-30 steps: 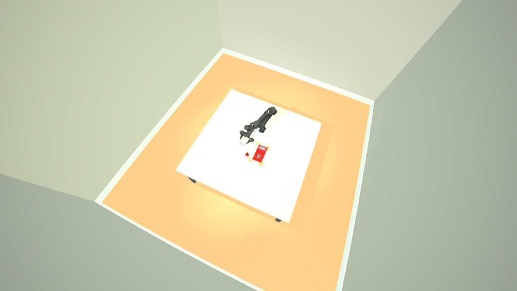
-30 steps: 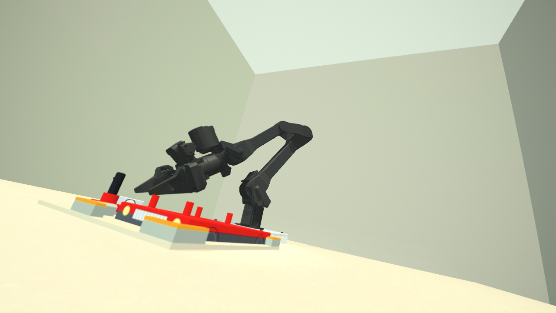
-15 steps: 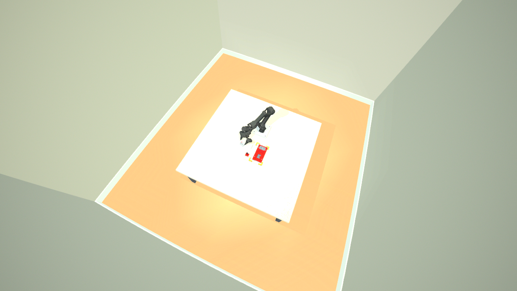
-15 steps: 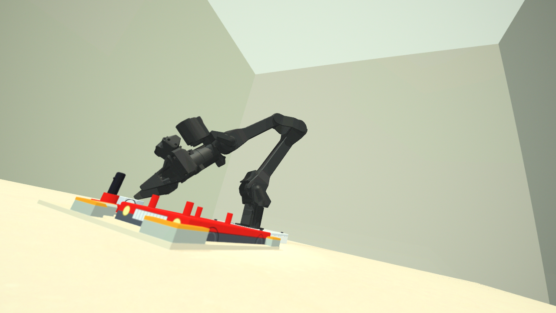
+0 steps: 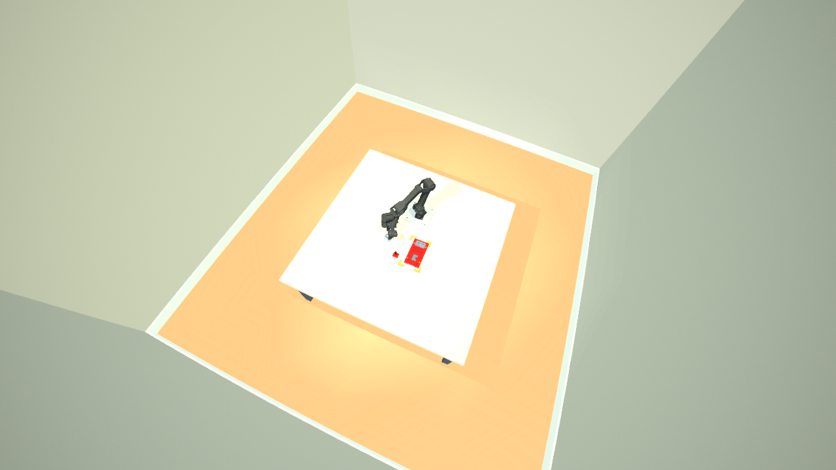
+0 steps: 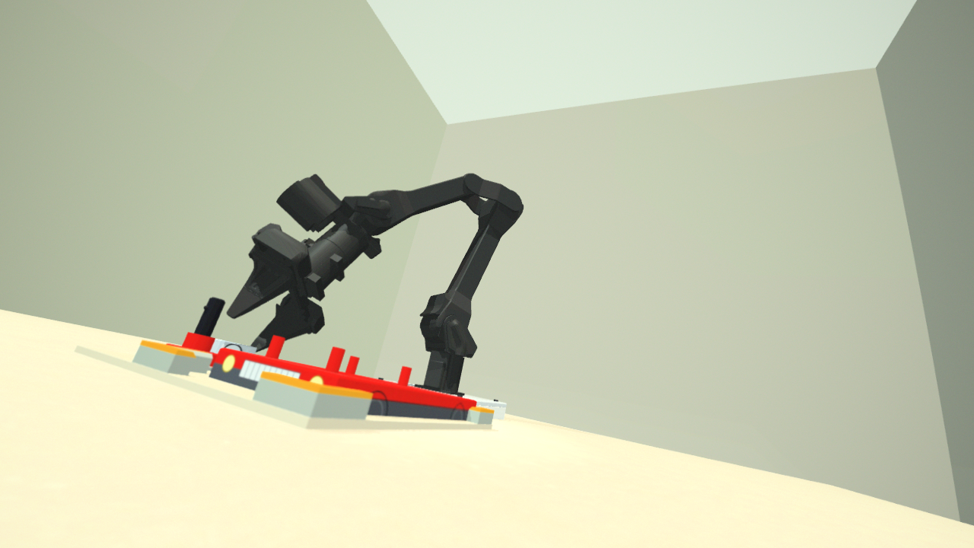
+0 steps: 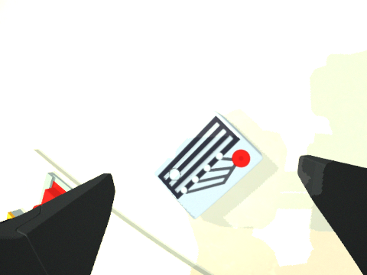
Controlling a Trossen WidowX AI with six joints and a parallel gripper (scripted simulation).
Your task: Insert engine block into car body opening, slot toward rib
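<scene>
My gripper tip is 1 cm short of the engine block and 3 cm above it.
</scene>
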